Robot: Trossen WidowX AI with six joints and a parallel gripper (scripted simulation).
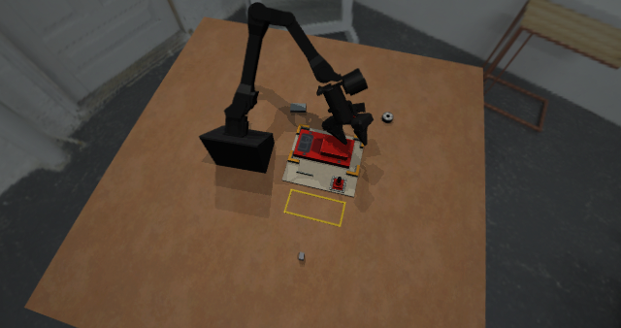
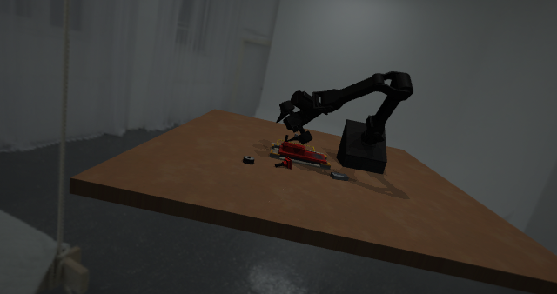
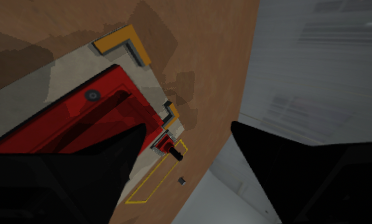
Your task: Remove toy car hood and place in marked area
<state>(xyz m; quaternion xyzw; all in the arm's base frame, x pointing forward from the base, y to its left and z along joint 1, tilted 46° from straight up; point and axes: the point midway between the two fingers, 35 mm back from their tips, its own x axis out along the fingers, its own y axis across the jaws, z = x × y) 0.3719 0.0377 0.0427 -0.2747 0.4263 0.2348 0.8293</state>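
My gripper tip is now 6 cm past the red hood, 5 cm above it and 1 cm to the right of it. Round my gripper tip: beige base plate: 9 cm behind, 8 cm below, 1 cm to the right; then grey piece: 36 cm to the right, 12 cm behind, 8 cm below; then black wheel: 19 cm to the left, 12 cm ahead, 9 cm below.
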